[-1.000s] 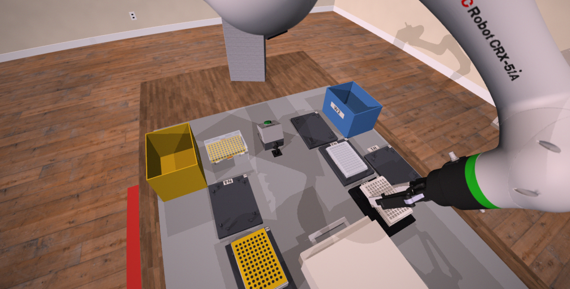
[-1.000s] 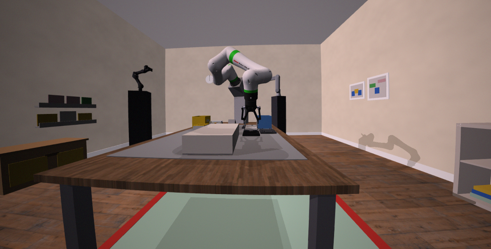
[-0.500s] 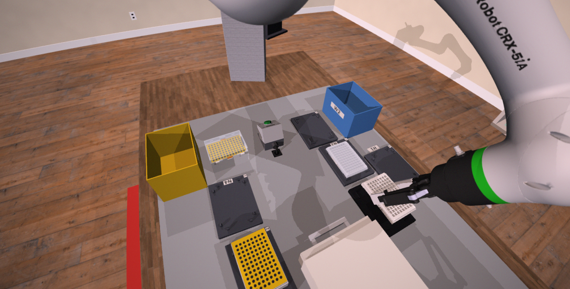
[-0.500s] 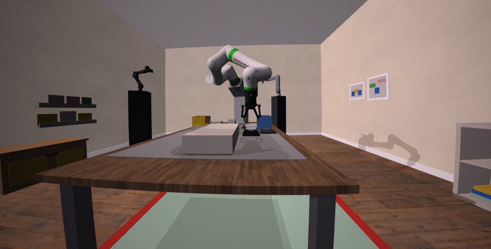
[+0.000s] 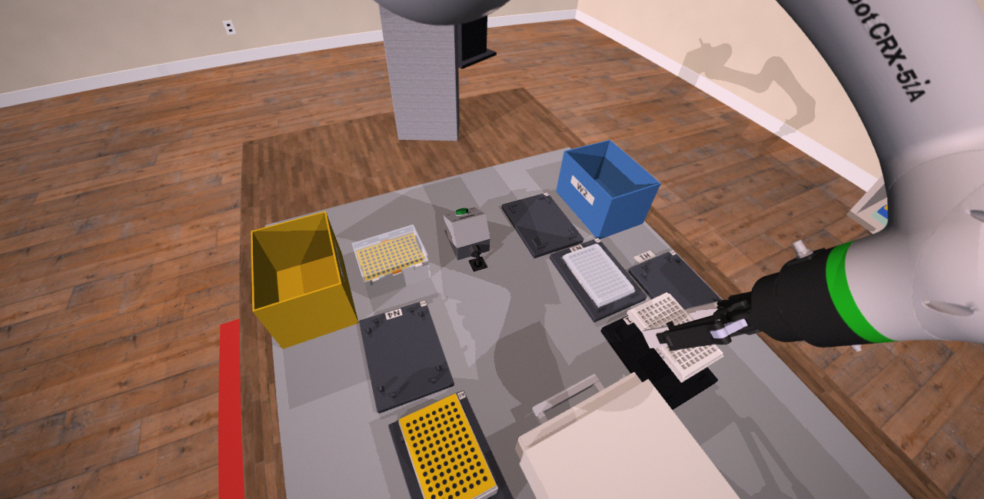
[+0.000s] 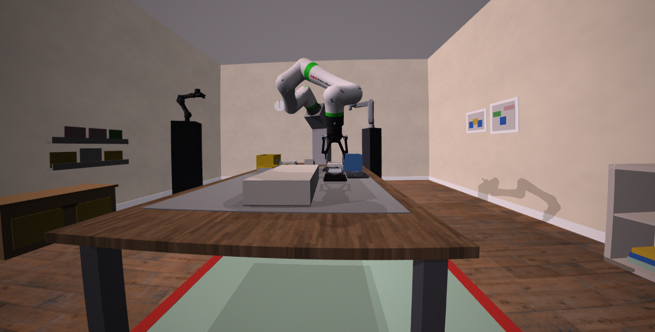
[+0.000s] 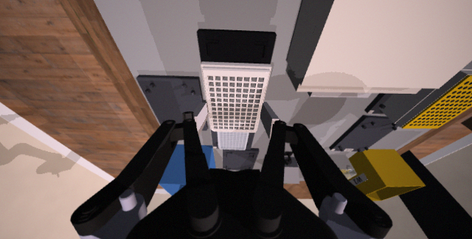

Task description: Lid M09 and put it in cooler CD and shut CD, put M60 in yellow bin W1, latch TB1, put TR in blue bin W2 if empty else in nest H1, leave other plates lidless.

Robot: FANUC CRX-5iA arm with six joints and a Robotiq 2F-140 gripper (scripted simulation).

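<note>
Right now the black nest N1 is 10 cm below my hand. Round my hand: white assay plate: 2 cm below; then nest H1: 2 cm behind, 16 cm to the left, 10 cm below; then lid: 3 cm ahead, 22 cm to the right, 8 cm below.
</note>
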